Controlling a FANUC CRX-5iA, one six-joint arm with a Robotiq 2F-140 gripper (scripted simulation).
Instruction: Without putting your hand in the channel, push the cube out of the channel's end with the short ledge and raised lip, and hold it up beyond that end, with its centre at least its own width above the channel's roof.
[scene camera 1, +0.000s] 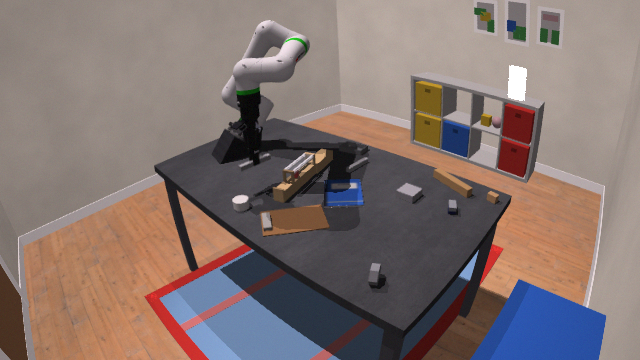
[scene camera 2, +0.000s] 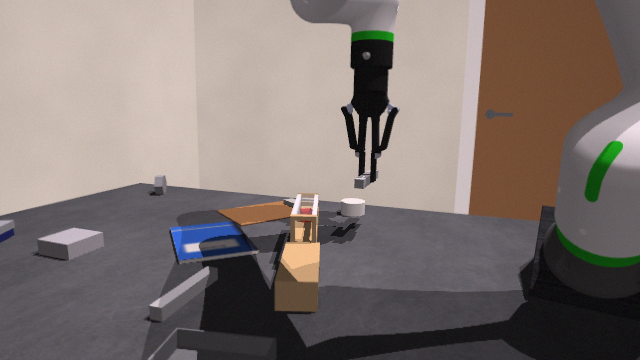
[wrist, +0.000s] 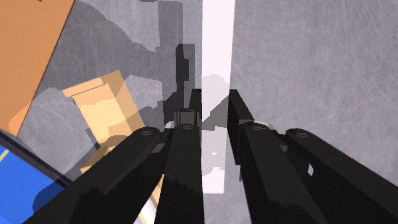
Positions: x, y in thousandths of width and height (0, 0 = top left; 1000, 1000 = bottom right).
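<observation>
My gripper (scene camera 2: 574, 501), 0.90 m from the lens. Brown board (scene camera 2: 387, 599), 1.03 m from the lens. Grey block (scene camera 2: 109, 679), 0.84 m from the lens. Marked spots on the brown board and the grey block: 0.41 m apart.
</observation>
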